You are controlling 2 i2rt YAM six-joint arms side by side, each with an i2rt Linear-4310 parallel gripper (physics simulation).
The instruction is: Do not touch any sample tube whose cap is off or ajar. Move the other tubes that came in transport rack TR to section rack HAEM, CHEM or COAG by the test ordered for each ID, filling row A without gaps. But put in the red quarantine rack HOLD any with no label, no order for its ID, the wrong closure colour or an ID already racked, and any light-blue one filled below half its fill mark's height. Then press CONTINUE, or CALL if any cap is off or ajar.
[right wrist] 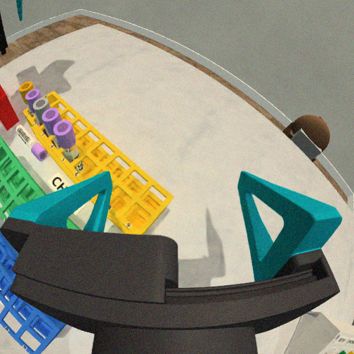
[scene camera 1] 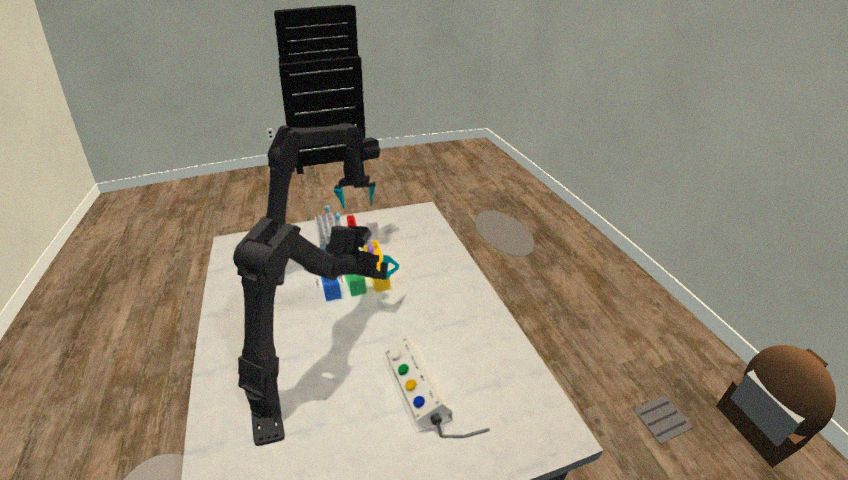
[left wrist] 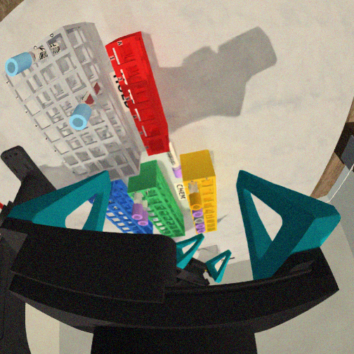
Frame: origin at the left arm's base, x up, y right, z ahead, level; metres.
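Seen in the pictures: left gripper, between the fingertips: [scene camera 1: 357,206]; right gripper, between the fingertips: [scene camera 1: 386,264]; right arm's base, origin of its link: [scene camera 1: 266,408].
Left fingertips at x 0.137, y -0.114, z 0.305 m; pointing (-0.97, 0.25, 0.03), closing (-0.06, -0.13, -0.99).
Pixels of each thing's middle, then the offset from my left fingertips to it. Level surfaces: height alone.
- Green rack, middle of its body: [scene camera 1: 351,269] dx -0.108, dy +0.210, dz -0.045 m
- Blue rack, middle of its body: [scene camera 1: 327,273] dx -0.108, dy +0.218, dz -0.121 m
- button box, middle of its body: [scene camera 1: 416,380] dx -0.095, dy +0.698, dz +0.073 m
- table, height of its surface: dx -0.137 m
In the left wrist view, grey transport rack TR [left wrist: 102,62] holds two light-blue-capped tubes, one at a far corner [left wrist: 19,64] and one mid-rack [left wrist: 81,117]. Red rack HOLD [left wrist: 150,87] [scene camera 1: 351,220] stands beside it; no tube shows in it. Yellow rack CHEM [left wrist: 198,161] [right wrist: 159,214] holds orange-, grey- and purple-capped tubes [right wrist: 64,132] in a row. Green rack [left wrist: 144,175] [scene camera 1: 357,286] has purple-capped tubes [left wrist: 139,210]. Blue rack [left wrist: 117,192] [scene camera 1: 332,290] is partly hidden. My left gripper [scene camera 1: 357,202] [left wrist: 173,177] is open, above the racks. My right gripper [scene camera 1: 393,266] [right wrist: 174,178] is open, above yellow's near end.
A purple-capped tube [right wrist: 31,142] [left wrist: 173,157] lies flat between the green and yellow racks. A button box [scene camera 1: 425,380] with white, green, amber and blue buttons lies nearer on the table [scene camera 1: 505,410]. The right arm crosses over the racks in scene camera 1.
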